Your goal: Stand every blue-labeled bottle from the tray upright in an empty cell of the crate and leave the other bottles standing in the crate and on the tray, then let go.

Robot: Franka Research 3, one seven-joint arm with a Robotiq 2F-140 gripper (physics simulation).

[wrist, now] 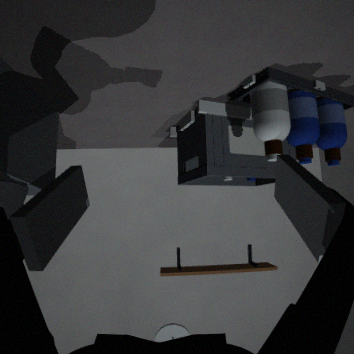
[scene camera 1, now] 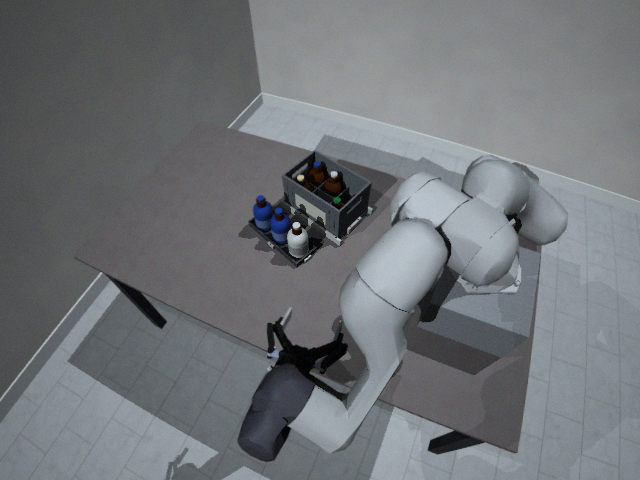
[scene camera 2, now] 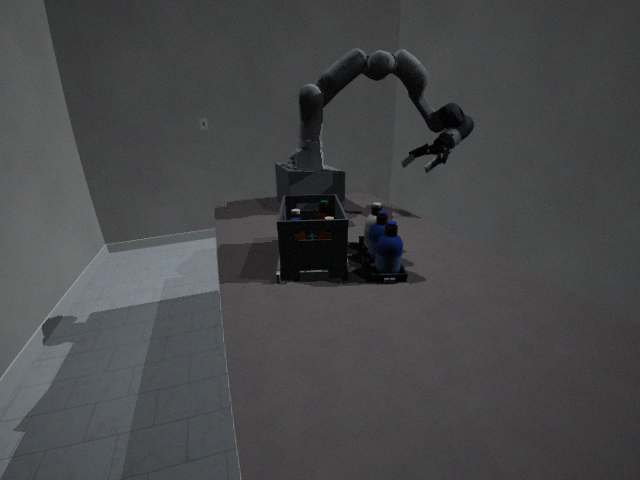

The pictures show: my gripper and a white-labeled bottle.
My gripper shows as well in the wrist view and in scene camera 2.
